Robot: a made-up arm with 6 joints. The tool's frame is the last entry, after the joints. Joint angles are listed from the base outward.
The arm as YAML. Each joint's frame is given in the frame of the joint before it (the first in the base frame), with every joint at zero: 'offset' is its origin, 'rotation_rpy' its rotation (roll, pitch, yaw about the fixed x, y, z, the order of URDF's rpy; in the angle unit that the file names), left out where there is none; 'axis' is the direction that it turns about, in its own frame. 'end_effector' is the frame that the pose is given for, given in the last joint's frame.
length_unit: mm
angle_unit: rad
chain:
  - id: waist
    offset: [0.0, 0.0, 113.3]
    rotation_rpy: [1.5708, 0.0, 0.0]
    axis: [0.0, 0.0, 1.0]
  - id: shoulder
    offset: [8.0, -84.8, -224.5]
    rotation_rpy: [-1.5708, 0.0, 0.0]
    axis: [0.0, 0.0, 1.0]
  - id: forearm
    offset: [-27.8, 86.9, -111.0]
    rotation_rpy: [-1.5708, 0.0, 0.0]
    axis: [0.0, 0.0, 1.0]
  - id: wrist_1
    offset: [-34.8, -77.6, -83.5]
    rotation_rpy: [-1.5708, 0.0, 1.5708]
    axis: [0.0, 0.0, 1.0]
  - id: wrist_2
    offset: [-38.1, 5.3, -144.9]
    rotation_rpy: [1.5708, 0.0, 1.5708]
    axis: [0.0, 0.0, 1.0]
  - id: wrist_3
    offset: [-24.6, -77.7, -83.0]
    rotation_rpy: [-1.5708, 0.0, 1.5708]
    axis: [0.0, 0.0, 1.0]
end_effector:
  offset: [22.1, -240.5, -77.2]
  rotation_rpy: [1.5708, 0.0, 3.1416]
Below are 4 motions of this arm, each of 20 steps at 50 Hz.
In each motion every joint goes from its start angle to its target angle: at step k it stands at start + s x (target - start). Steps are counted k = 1, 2, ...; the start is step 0. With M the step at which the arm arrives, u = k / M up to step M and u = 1 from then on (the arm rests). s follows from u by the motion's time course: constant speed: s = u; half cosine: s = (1 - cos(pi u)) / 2; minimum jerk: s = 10 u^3 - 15 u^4 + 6 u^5.
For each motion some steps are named. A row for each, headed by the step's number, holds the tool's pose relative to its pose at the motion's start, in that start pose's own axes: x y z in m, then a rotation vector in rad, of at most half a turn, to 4 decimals.
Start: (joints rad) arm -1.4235 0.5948 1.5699 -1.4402 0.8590 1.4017
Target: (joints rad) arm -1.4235 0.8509 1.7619 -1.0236 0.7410 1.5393
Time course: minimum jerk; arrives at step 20
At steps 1, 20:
1: 0.0000 0.0001 0.0000 0.0000 -0.0004 -0.0005
20: 0.0463 0.0598 -0.0313 0.0275 -0.3171 -0.4992

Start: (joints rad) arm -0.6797 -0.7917 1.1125 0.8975 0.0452 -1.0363
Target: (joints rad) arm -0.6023 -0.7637 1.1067 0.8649 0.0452 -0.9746
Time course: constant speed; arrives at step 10
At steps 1, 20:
1: 0.0024 -0.0003 0.0022 0.0011 -0.0023 -0.0035
20: 0.0231 -0.0035 0.0229 0.0121 -0.0227 -0.0344

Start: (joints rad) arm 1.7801 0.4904 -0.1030 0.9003 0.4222 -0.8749
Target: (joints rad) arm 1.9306 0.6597 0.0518 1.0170 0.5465 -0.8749
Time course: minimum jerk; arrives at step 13
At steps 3, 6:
3: 0.0049 0.0013 0.0008 -0.0056 -0.0155 0.0069
6: 0.0255 0.0065 0.0056 -0.0297 -0.0814 0.0357

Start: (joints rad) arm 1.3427 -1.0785 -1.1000 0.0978 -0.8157 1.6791
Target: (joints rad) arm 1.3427 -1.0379 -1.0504 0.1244 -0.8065 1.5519
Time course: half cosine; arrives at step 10
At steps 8, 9, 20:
8: 0.0305 -0.0107 0.0051 -0.0157 -0.0917 0.0359
9: 0.0329 -0.0114 0.0056 -0.0169 -0.0989 0.0388
20: 0.0338 -0.0117 0.0058 -0.0173 -0.1013 0.0397

